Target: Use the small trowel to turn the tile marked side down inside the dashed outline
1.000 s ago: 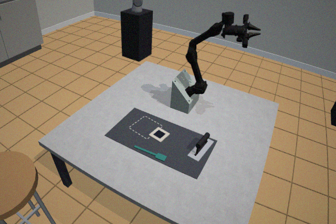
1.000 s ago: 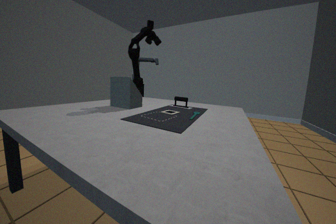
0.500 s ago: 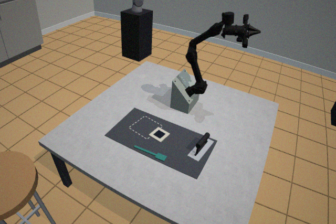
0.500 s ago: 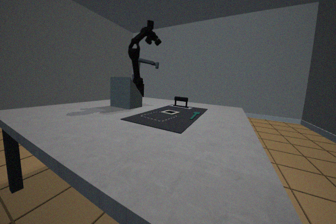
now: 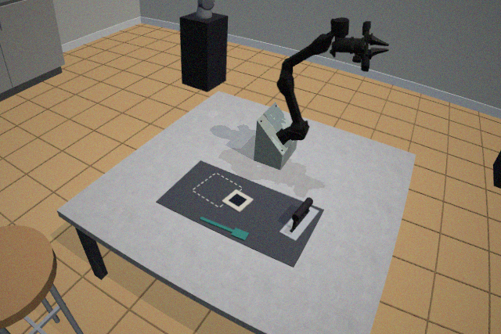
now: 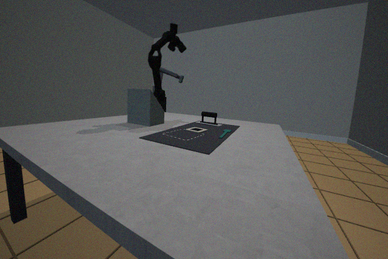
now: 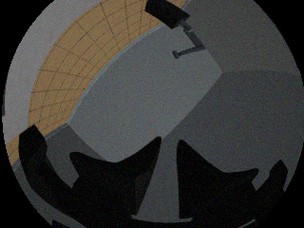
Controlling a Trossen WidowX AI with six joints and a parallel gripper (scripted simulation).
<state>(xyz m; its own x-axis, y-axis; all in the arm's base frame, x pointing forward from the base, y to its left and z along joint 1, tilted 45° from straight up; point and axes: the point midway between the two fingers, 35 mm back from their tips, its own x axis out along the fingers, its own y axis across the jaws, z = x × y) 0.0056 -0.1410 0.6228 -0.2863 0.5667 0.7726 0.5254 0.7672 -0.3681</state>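
Now: the black-handled tool 390 mm ahead of my gripper tip, 110 mm to the right of it and 640 mm below it. Round my gripper tip: green flat tool (570 mm ahead, 330 mm to the right, 670 mm below); then tile (420 mm ahead, 380 mm to the right, 670 mm below); then dark mat (440 mm ahead, 360 mm to the right, 690 mm below).
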